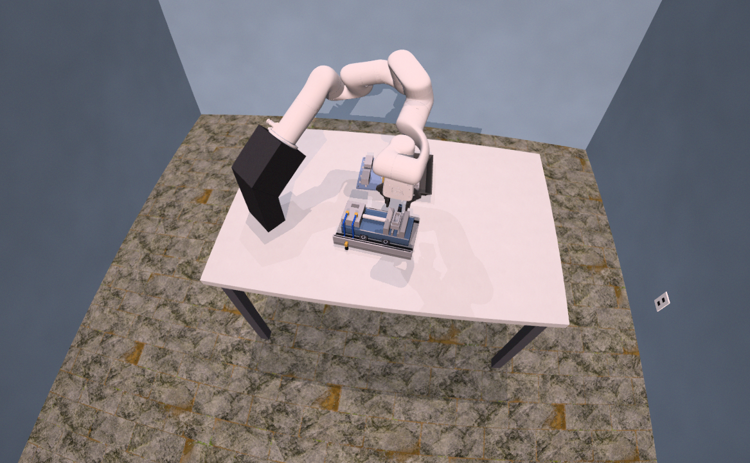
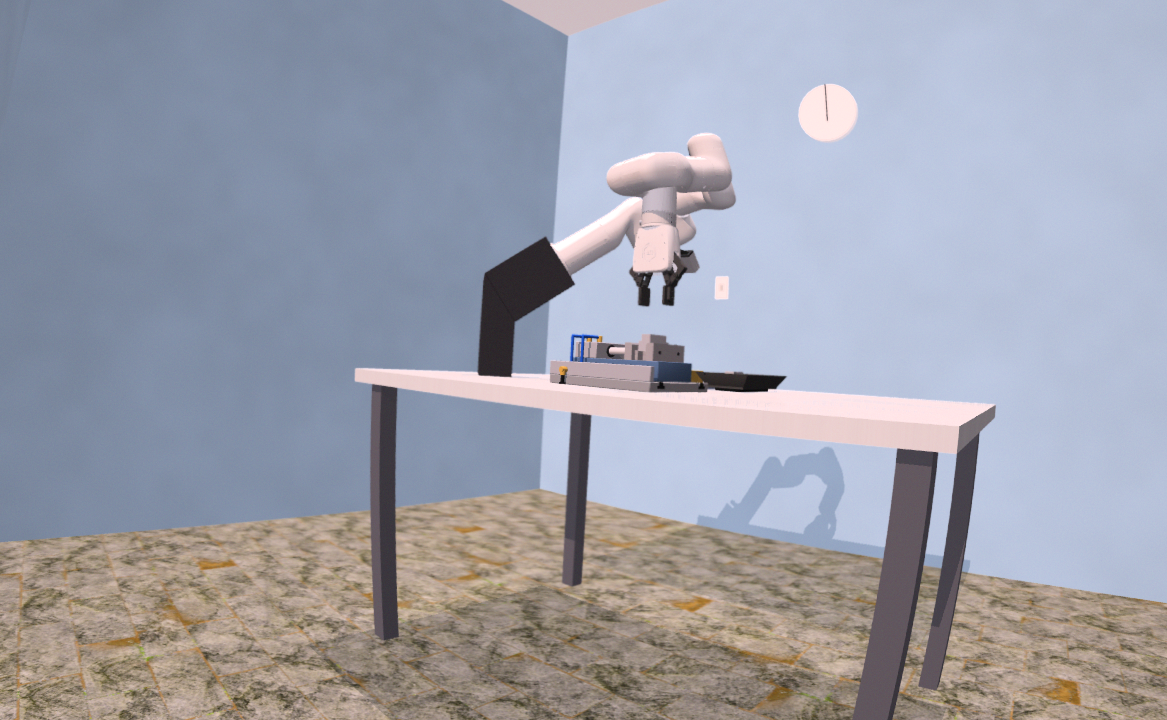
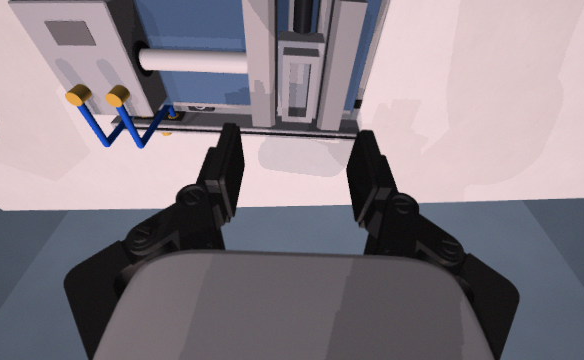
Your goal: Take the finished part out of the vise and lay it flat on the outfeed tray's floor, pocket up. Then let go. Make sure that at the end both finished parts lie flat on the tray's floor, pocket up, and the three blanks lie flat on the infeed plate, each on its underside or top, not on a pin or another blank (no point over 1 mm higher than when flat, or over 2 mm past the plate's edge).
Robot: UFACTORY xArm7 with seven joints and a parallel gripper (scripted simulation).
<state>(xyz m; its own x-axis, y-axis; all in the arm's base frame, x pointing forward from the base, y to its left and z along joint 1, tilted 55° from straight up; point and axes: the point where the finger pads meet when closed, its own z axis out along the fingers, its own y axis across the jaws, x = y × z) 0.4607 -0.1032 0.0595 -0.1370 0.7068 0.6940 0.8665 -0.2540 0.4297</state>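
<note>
Right now the white piston rod is 12 cm below my hand, 8 cm behind it and 1 cm to the right of it. Round my hand: grey cylinder block 16 cm behind, 12 cm below, 2 cm to the right; then yellow knob 17 cm below, 15 cm behind, 13 cm to the right; then orange block 24 cm to the left, 17 cm below, 13 cm behind.
</note>
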